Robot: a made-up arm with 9 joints. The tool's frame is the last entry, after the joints.
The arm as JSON. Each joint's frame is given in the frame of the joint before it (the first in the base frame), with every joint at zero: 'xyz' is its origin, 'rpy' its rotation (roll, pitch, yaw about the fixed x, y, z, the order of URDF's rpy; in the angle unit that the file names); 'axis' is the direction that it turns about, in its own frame. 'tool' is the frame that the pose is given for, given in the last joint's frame.
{
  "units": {
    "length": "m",
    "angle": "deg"
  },
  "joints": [
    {
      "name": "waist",
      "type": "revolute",
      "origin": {
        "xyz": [
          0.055,
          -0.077,
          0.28
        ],
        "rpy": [
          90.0,
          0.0,
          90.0
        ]
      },
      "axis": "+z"
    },
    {
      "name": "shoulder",
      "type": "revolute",
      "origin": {
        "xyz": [
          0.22,
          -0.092,
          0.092
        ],
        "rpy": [
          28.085,
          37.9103,
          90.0
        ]
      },
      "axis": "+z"
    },
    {
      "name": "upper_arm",
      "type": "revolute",
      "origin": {
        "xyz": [
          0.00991,
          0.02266,
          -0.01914
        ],
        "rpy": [
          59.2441,
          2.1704,
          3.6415
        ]
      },
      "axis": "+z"
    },
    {
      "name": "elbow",
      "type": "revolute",
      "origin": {
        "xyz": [
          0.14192,
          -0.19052,
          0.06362
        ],
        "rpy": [
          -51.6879,
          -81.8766,
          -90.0
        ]
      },
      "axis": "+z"
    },
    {
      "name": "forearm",
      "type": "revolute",
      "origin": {
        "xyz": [
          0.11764,
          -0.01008,
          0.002
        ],
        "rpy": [
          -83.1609,
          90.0,
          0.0
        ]
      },
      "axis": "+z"
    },
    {
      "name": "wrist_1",
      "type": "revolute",
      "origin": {
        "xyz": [
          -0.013,
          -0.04,
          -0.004
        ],
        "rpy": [
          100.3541,
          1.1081,
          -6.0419
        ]
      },
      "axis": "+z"
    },
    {
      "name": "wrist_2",
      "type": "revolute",
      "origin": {
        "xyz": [
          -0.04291,
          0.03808,
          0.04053
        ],
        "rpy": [
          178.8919,
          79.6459,
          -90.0
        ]
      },
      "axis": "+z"
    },
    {
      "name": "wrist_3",
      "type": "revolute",
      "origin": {
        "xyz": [
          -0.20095,
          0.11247,
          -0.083
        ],
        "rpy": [
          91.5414,
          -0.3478,
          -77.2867
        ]
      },
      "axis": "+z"
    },
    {
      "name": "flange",
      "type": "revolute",
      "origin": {
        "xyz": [
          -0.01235,
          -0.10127,
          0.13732
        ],
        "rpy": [
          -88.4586,
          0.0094,
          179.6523
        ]
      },
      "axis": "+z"
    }
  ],
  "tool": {
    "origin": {
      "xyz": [
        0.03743,
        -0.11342,
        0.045
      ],
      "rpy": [
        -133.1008,
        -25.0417,
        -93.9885
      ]
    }
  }
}
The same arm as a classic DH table. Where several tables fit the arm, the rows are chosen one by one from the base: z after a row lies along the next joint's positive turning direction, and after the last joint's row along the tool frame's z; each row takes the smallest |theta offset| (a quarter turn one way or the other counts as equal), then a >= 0, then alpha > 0; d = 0 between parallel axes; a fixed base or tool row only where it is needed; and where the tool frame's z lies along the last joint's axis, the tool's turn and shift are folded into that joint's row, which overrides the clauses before.
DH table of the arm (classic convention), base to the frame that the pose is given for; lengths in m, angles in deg. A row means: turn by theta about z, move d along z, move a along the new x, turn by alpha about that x. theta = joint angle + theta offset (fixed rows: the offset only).
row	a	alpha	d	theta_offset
base (fixed)	0.0770	-90.00	0.2800	-90.00
waist	-0.2264	45.89	0.0745	-40.97
shoulder	0.0118	59.27	0.0980	-53.91
upper_arm	0.2375	-84.97	0.0388	-54.49
elbow	-0.1180	90.00	-0.0036	89.55
forearm	0.0086	-100.35	0.0075	83.76
wrist_1	0.0422	100.35	0.0895	0.00
wrist_2	0.1540	-91.54	-0.0388	12.93
wrist_3	0.0117	-88.46	0.3059	0.00
flange	-0.0861	128.25	0.2116	64.41
tool (fixed)	0.0000	0.00	0.1054	147.39

